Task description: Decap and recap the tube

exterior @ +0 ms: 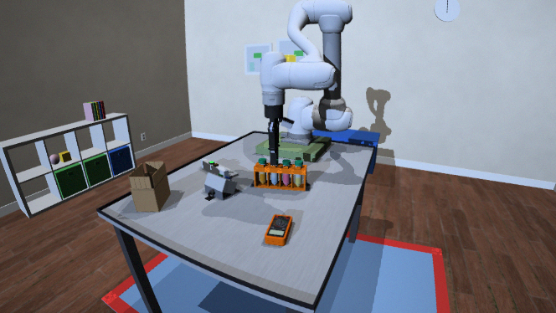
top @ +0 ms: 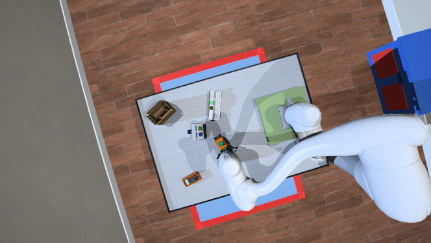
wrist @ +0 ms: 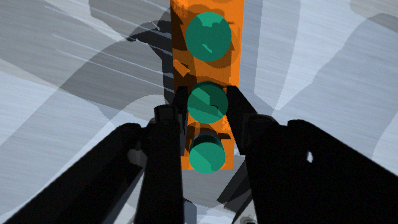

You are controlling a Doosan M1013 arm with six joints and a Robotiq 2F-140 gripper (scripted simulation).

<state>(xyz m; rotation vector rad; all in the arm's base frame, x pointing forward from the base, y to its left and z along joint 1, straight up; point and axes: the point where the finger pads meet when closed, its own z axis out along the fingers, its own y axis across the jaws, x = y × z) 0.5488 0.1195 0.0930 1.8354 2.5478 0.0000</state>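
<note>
My hand is 140 mm short of the green key, 190 mm to the left of it and 70 mm above it. The rest, counted from my hand: blue key (140 mm ahead, 140 mm to the right, 70 mm below); key housing (160 mm ahead, 160 mm to the right, 90 mm below).
</note>
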